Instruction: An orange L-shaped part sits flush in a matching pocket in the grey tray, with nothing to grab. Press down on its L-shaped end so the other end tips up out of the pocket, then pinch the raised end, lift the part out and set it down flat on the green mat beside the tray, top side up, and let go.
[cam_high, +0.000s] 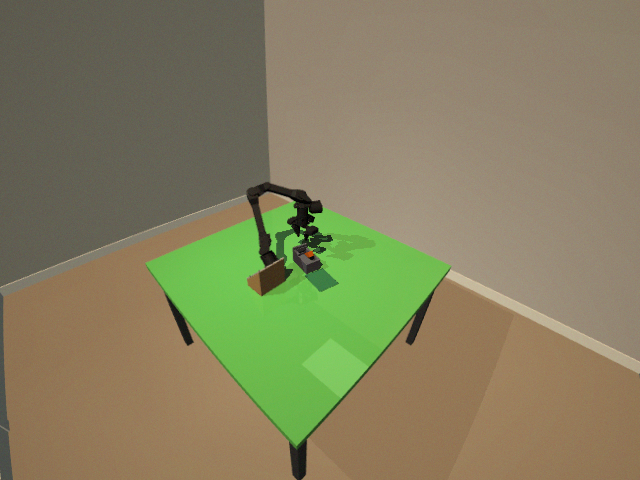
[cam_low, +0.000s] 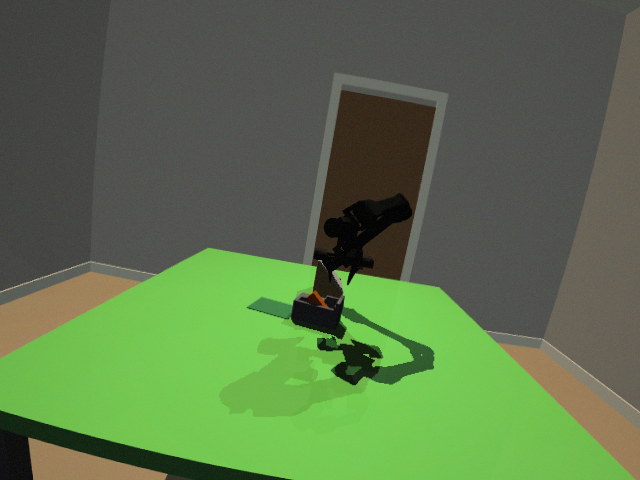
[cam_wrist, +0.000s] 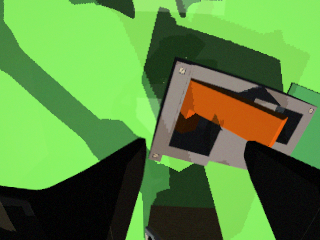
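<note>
Now: the orange L-shaped part 10 cm below my gripper tip, 3 cm to the right of it and 2 cm behind it. Round my gripper tip: dark green mat (20 cm to the right, 16 cm below, 5 cm behind).
</note>
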